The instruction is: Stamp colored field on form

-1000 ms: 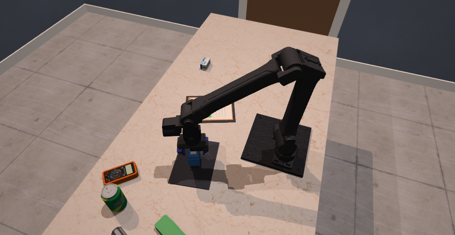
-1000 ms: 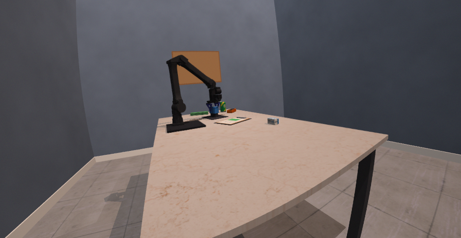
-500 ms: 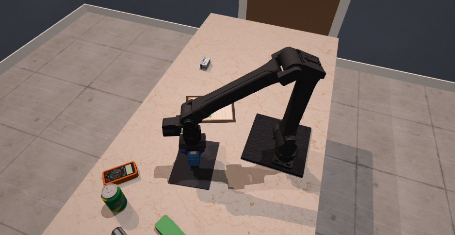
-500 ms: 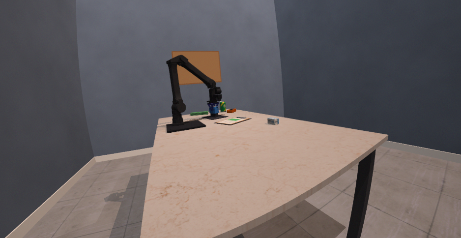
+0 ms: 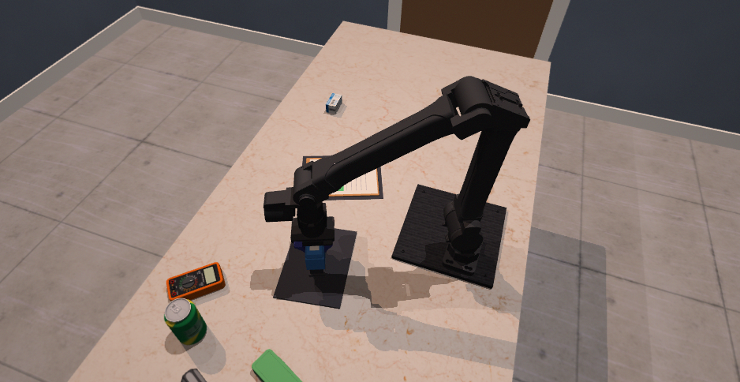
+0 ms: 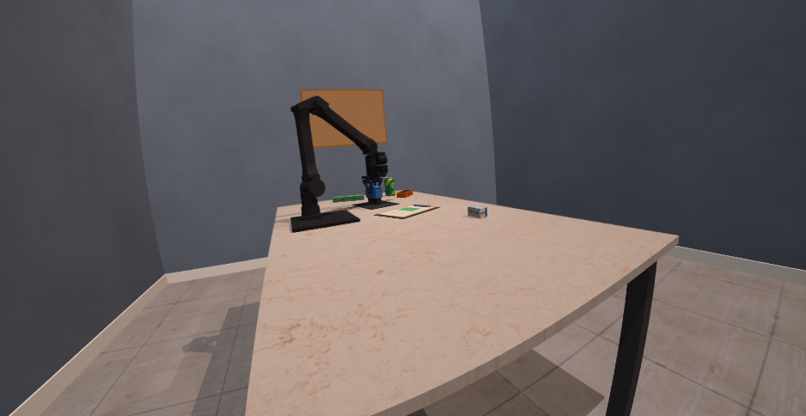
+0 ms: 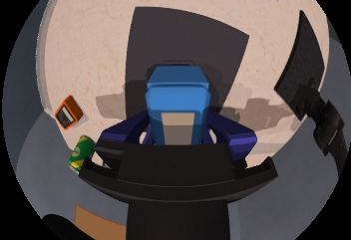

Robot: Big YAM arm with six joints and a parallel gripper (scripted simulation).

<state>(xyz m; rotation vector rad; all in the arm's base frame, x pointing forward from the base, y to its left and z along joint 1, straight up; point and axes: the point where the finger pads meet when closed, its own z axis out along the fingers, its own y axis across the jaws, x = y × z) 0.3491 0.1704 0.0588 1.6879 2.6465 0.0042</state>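
Now: the form 8 cm ahead of my hand, 30 cm to the right of it and 7 cm below it. The rest, counted from my hand: dark mat 7 cm below; then stamp 2 cm below; then green flat object 9 cm behind, 31 cm to the left, 6 cm below.
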